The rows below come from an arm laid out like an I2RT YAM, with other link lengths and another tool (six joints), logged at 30 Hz.
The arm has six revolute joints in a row. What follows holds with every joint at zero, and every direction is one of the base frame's. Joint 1 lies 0.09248 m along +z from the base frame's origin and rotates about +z. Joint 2 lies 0.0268 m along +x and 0.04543 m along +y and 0.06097 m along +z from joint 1 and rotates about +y. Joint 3 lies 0.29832 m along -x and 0.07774 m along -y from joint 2 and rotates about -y. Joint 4 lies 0.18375 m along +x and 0.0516 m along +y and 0.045 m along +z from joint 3 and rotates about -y. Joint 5 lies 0.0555 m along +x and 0.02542 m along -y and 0.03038 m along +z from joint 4 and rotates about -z. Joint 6 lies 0.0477 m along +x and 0.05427 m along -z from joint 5 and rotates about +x. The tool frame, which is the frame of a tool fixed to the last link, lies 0.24 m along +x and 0.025 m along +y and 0.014 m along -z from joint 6; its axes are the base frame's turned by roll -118.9, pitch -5.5 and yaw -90 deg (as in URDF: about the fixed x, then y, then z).
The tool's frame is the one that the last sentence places.
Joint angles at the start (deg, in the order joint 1, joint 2, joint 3, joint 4, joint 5, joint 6):
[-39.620, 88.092, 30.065, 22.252, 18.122, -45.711]
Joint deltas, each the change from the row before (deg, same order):
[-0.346, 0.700, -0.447, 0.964, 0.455, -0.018]
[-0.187, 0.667, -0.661, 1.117, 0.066, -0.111]
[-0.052, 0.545, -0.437, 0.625, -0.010, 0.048]
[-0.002, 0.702, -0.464, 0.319, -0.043, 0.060]
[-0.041, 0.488, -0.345, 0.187, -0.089, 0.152]
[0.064, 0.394, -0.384, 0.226, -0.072, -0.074]
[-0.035, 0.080, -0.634, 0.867, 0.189, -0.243]
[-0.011, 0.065, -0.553, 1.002, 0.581, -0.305]
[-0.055, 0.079, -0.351, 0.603, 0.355, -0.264]
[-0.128, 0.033, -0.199, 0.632, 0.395, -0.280]
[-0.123, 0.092, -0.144, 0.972, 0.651, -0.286]
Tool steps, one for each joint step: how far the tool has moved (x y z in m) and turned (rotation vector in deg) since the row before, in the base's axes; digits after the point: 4 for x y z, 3 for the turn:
[-0.0036, -0.0029, -0.0030, -0.095, 0.324, -0.705]
[-0.0018, -0.0006, -0.0038, 0.064, 0.268, -0.178]
[-0.0010, 0.0005, -0.0037, 0.253, 0.234, -0.071]
[-0.0019, 0.0019, -0.0061, 0.589, 0.586, -0.002]
[-0.0015, 0.0016, -0.0045, 0.515, 0.348, -0.059]
[-0.0011, 0.0019, -0.0040, 0.364, 0.446, 0.164]
[-0.0016, -0.0003, -0.0007, -0.277, 0.134, -0.040]
[-0.0022, -0.0020, 0.0008, -0.632, 0.161, -0.289]
[-0.0018, -0.0013, 0.0001, -0.372, 0.203, -0.182]
[-0.0015, -0.0025, 0.0015, -0.541, 0.059, -0.280]
[-0.0012, -0.0043, 0.0031, -0.875, -0.091, -0.480]

